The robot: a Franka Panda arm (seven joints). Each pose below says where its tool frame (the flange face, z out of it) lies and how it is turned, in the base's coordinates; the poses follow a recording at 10 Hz.
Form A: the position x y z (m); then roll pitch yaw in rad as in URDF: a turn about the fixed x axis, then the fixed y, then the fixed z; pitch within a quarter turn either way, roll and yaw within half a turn.
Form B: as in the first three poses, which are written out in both.
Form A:
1: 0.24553, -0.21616, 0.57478, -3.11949, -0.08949, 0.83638
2: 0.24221, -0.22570, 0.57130, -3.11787, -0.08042, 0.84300
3: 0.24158, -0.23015, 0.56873, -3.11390, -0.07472, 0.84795
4: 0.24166, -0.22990, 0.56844, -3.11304, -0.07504, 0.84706
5: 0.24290, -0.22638, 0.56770, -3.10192, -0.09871, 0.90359
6: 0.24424, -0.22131, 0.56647, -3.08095, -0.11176, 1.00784
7: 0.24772, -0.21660, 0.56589, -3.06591, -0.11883, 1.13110
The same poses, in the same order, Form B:
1: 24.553, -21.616, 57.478, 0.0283, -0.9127, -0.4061, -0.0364
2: 24.221, -22.570, 57.130, 0.0273, -0.9115, -0.4092, -0.0318
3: 24.158, -23.015, 56.873, 0.0280, -0.9105, -0.4115, -0.0283
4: 24.166, -22.990, 56.844, 0.0284, -0.9107, -0.4111, -0.0283
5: 24.290, -22.638, 56.770, 0.0394, -0.8980, -0.4368, -0.0357
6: 24.424, -22.131, 56.647, 0.0535, -0.8731, -0.4834, -0.0343
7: 24.772, -21.660, 56.589, 0.0637, -0.8410, -0.5364, -0.0299
